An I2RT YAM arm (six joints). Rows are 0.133 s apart.
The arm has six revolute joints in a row. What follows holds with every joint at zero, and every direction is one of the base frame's. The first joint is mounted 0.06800 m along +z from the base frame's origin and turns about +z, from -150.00 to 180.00 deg. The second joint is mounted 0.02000 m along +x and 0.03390 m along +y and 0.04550 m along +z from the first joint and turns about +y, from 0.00 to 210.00 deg. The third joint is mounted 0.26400 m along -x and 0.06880 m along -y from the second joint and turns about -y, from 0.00 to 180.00 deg. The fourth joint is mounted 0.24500 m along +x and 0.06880 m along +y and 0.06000 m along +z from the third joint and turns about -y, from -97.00 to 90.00 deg. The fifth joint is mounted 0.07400 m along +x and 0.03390 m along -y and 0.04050 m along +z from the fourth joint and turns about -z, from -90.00 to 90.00 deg. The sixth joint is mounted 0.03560 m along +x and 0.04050 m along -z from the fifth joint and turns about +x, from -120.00 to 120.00 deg. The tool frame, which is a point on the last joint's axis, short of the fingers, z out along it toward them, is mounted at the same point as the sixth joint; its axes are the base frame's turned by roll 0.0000, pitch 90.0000 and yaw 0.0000 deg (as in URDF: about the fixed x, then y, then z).
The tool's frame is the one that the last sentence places.
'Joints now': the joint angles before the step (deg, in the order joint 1, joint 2, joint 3, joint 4, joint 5, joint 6). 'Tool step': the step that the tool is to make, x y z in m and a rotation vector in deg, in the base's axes. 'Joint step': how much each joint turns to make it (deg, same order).
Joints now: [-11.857, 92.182, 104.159, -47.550, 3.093, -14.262]
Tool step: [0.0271, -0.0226, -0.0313, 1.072, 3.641, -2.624]
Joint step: [-2.514, 5.719, -0.007, 1.924, -0.044, 0.241]
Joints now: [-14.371, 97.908, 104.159, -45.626, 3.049, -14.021]
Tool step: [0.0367, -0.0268, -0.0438, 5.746, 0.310, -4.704]
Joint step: [-2.450, 7.886, 0.003, 5.829, -1.816, 5.616]
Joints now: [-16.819, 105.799, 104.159, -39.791, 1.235, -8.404]
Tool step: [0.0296, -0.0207, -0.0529, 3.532, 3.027, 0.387]
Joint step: [-1.664, 8.013, -0.005, 4.063, -3.171, 0.369]
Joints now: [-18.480, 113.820, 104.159, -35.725, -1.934, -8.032]
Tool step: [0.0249, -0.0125, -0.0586, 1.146, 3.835, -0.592]
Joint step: [-0.456, 8.159, 0.010, 4.149, 0.199, 0.003]
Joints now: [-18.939, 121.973, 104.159, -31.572, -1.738, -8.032]
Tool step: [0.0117, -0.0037, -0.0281, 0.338, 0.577, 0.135]
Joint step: [0.022, 3.934, 0.011, 3.268, -0.174, -0.001]
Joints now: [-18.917, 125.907, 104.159, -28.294, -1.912, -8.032]
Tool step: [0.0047, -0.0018, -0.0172, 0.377, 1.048, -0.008]
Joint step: [-0.022, 2.235, 0.015, 1.106, -0.022, 0.000]
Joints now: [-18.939, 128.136, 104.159, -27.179, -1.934, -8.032]
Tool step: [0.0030, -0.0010, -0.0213, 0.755, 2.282, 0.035]
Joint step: [0.003, 2.543, -0.020, 0.158, 0.002, -0.041]
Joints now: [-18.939, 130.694, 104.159, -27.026, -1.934, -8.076]
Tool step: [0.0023, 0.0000, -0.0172, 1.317, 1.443, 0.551]
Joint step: [0.018, 2.080, 0.011, 0.278, -0.942, 0.019]
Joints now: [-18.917, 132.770, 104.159, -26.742, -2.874, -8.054]
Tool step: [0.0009, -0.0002, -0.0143, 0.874, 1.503, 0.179]
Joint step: [-0.016, 1.689, 0.006, -0.021, -0.390, 0.027]
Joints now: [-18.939, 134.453, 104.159, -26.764, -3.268, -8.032]
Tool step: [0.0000, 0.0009, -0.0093, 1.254, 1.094, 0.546]
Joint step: [0.028, 1.051, -0.005, -0.386, -0.980, 0.005]
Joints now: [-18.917, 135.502, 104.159, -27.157, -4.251, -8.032]
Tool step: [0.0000, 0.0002, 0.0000, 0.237, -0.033, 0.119]
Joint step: [0.003, 0.001, 0.009, -0.052, -0.261, 0.024]
